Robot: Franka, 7 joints.
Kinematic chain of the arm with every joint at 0, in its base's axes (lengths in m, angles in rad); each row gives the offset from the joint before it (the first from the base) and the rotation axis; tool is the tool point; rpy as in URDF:
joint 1: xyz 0 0 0.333 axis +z
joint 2: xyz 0 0 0 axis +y
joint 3: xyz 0 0 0.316 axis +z
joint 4: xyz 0.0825 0 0 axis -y
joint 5: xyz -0.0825 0 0.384 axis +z
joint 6: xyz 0 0 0 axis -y
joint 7: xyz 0.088 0 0 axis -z
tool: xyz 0 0 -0.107 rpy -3.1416 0 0
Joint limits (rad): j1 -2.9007..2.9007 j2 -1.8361..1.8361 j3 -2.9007..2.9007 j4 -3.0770..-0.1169 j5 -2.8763..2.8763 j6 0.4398..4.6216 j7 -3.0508..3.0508
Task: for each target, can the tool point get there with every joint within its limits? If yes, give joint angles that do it. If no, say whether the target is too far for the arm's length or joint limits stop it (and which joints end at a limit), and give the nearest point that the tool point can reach.
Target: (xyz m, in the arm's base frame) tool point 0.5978 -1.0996 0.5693
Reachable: no: too far | nearest point 0.4026 -0.7406 0.4922 | short by 0.416 m
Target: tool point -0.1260 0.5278 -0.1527
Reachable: yes | joints 2.2568 1.4375 -0.4012 -1.6859 0.0589 3.0621 -0.4777
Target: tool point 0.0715 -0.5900 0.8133
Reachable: yes | joints 1.7821 -0.7096 2.0372 -0.4893 2.3586 0.9667 0.8664
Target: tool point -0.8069 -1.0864 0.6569
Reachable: no: too far | nearest point -0.4975 -0.6698 0.5327 | short by 0.534 m
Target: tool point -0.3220 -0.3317 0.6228
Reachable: yes | joints -0.6834 0.5828 -2.2167 -2.1679 -1.0930 4.0087 -0.7423
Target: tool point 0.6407 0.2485 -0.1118
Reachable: yes | joints 0.4361 1.5089 -0.0903 -1.0444 0.1678 2.5136 -0.8911
